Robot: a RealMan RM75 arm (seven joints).
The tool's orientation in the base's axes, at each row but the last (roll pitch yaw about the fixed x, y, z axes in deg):
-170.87, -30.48, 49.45
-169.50, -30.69, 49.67
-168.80, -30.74, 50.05
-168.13, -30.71, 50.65
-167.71, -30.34, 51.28
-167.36, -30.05, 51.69
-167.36, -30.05, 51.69
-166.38, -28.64, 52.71
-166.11, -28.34, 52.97
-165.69, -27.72, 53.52
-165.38, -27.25, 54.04
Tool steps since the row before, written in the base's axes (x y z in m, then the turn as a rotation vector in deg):
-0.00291, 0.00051, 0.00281, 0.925, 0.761, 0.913
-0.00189, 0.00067, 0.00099, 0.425, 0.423, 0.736
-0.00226, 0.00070, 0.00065, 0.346, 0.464, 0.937
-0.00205, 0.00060, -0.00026, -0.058, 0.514, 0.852
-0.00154, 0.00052, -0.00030, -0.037, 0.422, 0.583
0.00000, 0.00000, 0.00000, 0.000, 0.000, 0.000
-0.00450, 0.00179, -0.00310, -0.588, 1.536, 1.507
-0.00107, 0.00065, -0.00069, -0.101, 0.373, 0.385
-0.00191, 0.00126, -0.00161, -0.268, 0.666, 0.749
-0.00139, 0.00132, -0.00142, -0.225, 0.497, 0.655
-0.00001, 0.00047, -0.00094, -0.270, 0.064, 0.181
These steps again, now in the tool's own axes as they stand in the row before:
0.00013, -0.00302, -0.00274, 1.480, 0.176, -0.219
-0.00011, -0.00206, -0.00085, 0.889, -0.010, -0.332
-0.00045, -0.00234, -0.00058, 0.976, -0.131, -0.494
-0.00085, -0.00197, 0.00021, 0.745, -0.476, -0.460
-0.00063, -0.00150, 0.00030, 0.559, -0.360, -0.278
0.00000, 0.00000, 0.00000, 0.000, 0.000, 0.000
-0.00275, -0.00409, 0.00296, 1.482, -1.573, -0.553
-0.00045, -0.00108, 0.00082, 0.391, -0.351, -0.147
-0.00089, -0.00189, 0.00186, 0.681, -0.713, -0.322
-0.00045, -0.00151, 0.00179, 0.540, -0.574, -0.324
-0.00010, -0.00002, 0.00105, -0.012, -0.301, -0.138

